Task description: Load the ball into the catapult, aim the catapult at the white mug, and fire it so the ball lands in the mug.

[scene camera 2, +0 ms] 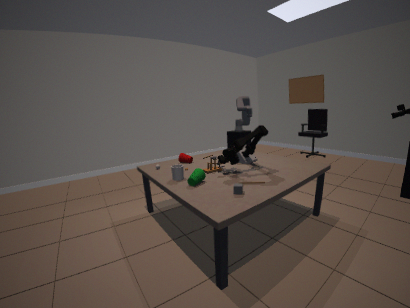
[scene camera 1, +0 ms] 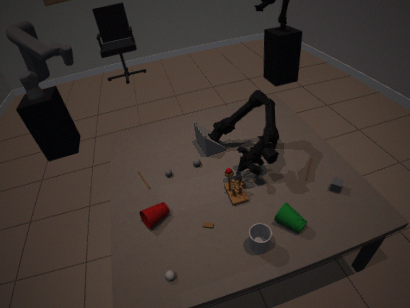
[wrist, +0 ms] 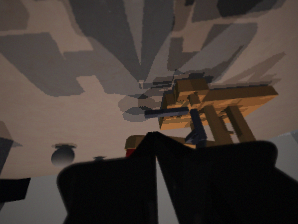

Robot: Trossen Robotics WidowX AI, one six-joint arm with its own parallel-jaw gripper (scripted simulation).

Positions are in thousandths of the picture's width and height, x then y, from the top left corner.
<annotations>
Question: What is my gripper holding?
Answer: Nothing.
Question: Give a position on a wooden catapult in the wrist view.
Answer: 646,471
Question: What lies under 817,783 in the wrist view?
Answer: My gripper.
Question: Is my gripper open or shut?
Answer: Shut.
</annotations>
